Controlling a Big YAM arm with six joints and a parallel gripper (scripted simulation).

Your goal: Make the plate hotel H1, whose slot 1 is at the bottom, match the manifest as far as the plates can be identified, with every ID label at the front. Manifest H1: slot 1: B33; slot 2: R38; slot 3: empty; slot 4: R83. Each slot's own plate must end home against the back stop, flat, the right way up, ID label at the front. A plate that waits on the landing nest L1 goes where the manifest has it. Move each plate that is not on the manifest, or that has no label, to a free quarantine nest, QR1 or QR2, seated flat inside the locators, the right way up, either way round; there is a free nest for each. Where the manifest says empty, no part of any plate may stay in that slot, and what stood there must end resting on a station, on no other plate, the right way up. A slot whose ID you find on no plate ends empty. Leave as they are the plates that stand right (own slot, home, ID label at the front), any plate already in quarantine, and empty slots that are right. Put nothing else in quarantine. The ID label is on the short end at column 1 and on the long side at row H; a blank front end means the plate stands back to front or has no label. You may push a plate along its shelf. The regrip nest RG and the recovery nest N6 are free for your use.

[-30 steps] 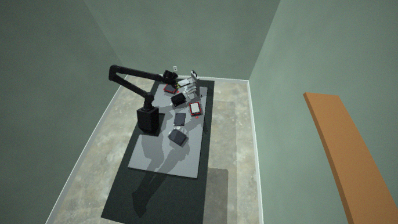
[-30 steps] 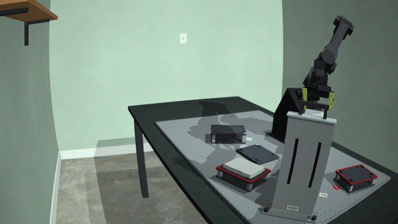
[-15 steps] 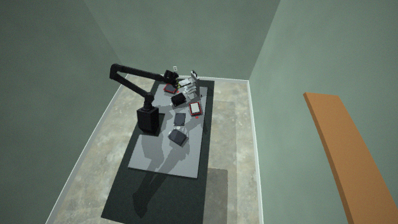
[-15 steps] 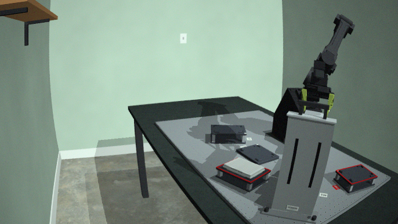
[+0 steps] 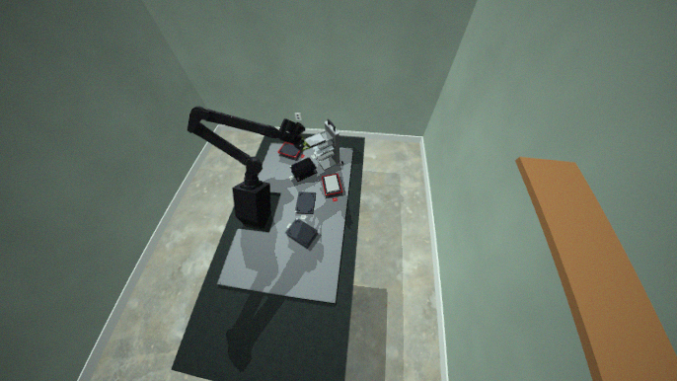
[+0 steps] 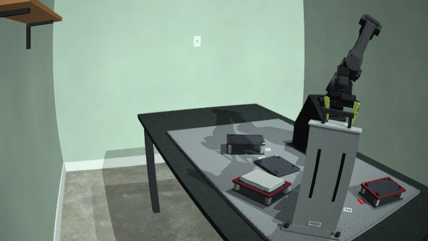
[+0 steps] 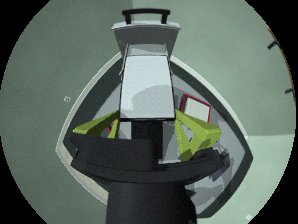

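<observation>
The plate is 70 mm ahead of my hand, 80 mm to the left of it and 110 mm below it. Also, from my hand: N6 label: 90 mm ahead, 400 mm to the right, 270 mm below; plate hotel H1: 130 mm ahead, 140 mm to the left, 110 mm below.
</observation>
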